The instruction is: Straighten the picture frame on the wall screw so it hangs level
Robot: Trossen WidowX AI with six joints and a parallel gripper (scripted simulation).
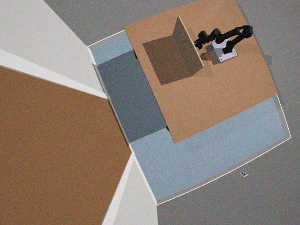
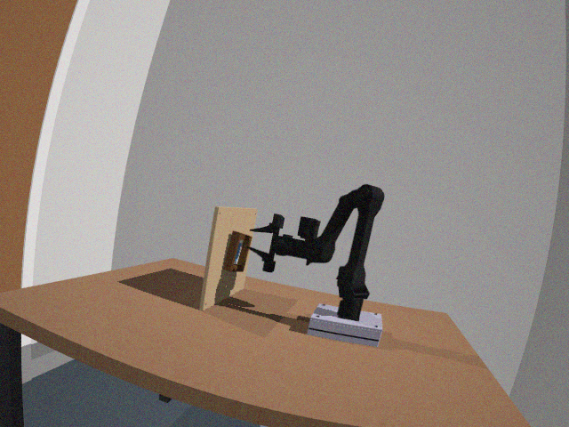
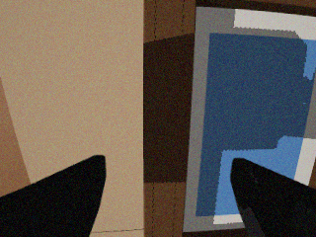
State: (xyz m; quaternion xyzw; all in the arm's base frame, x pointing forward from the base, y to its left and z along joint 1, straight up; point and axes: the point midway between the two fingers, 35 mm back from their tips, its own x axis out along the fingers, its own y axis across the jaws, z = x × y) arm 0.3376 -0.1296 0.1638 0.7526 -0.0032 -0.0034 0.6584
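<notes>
Now: the picture frame 5 cm below my gripper tip and 3 cm ahead of it. From my gripper tip the other things lie so: wall panel (6 cm below, 4 cm ahead, 1 cm to the right).
</notes>
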